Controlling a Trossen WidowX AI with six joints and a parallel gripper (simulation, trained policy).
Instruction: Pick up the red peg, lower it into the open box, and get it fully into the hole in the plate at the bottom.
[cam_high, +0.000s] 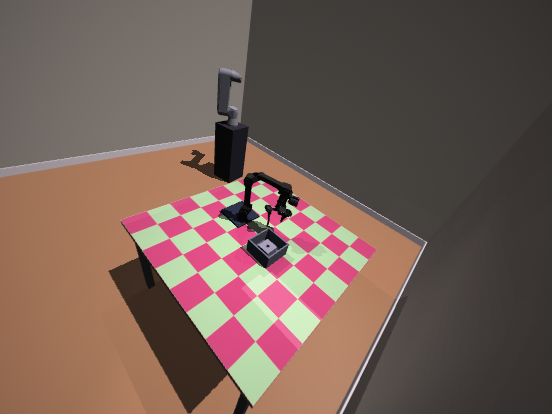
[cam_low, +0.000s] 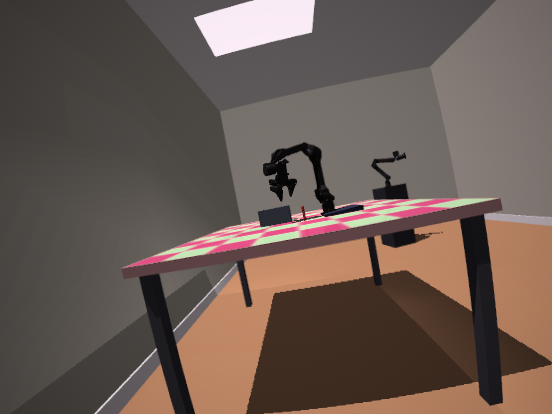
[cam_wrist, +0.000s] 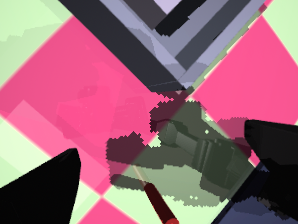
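The red peg is 10 cm below my gripper tip, 7 cm behind it and 6 cm to the left of it. The rest, counted from my gripper tip: dark grey box 15 cm to the right, 11 cm below, 7 cm ahead.
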